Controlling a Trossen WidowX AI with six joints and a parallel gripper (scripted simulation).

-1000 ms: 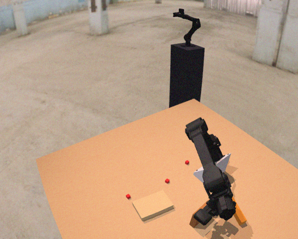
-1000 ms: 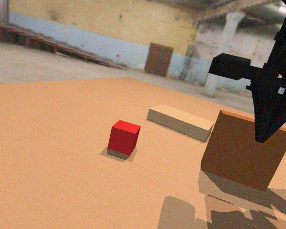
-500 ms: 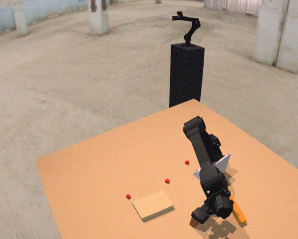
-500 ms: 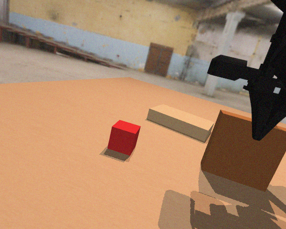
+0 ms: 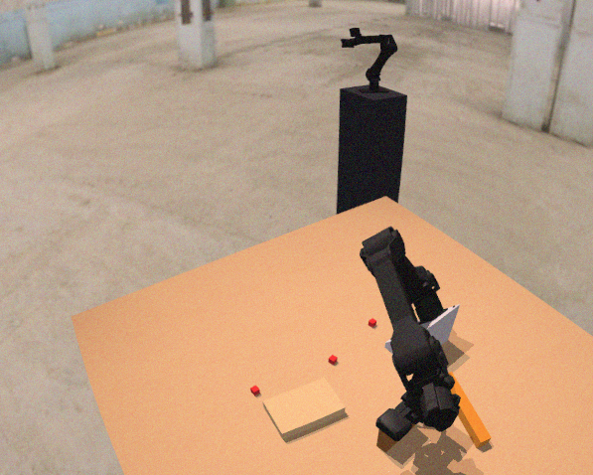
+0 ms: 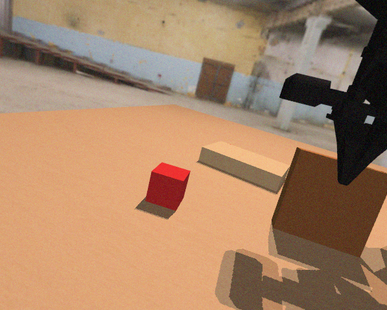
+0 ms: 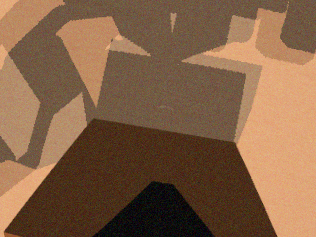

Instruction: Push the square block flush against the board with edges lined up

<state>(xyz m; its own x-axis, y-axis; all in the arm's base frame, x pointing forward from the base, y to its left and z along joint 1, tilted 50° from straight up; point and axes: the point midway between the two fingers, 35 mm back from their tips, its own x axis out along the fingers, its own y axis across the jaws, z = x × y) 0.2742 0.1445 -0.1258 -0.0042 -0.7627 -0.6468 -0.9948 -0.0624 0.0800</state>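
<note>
Right now the brown square block is 3 cm below my gripper tip and 2 cm to the right of it. Round my gripper tip: flat tan slab: 21 cm to the right, 12 cm ahead, 7 cm below; then long orange bar: 17 cm behind, 7 cm below, 5 cm to the left.
</note>
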